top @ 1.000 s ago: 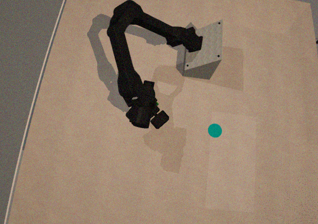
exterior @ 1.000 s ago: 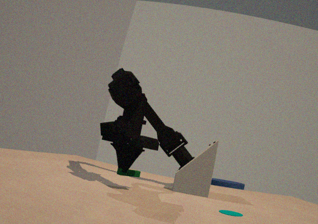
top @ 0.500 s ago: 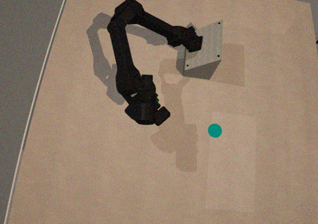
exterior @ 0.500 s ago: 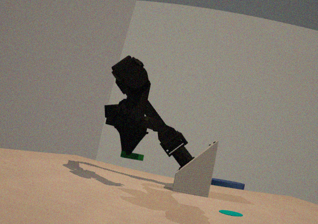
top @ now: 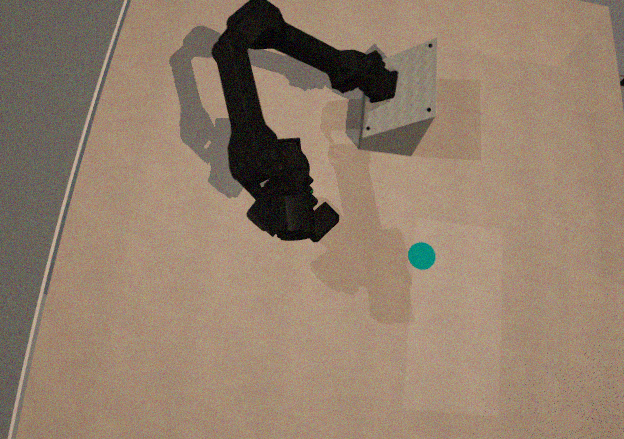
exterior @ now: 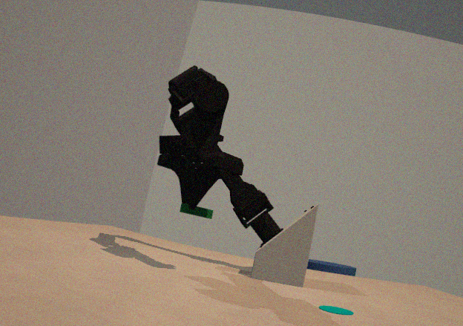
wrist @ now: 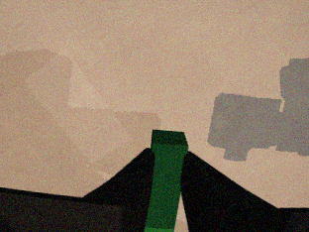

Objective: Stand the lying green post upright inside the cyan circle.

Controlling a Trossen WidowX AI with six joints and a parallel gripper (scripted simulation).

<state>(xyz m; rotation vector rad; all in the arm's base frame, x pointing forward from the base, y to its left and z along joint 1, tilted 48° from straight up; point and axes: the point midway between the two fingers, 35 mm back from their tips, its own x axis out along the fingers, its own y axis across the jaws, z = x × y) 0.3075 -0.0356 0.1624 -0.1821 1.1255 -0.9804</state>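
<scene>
The green post lies 20 mm behind my gripper tip and 10 mm to the left of it. The rest, counted from my gripper tip: cyan circle: 10 mm ahead, 290 mm to the left, 120 mm below.
</scene>
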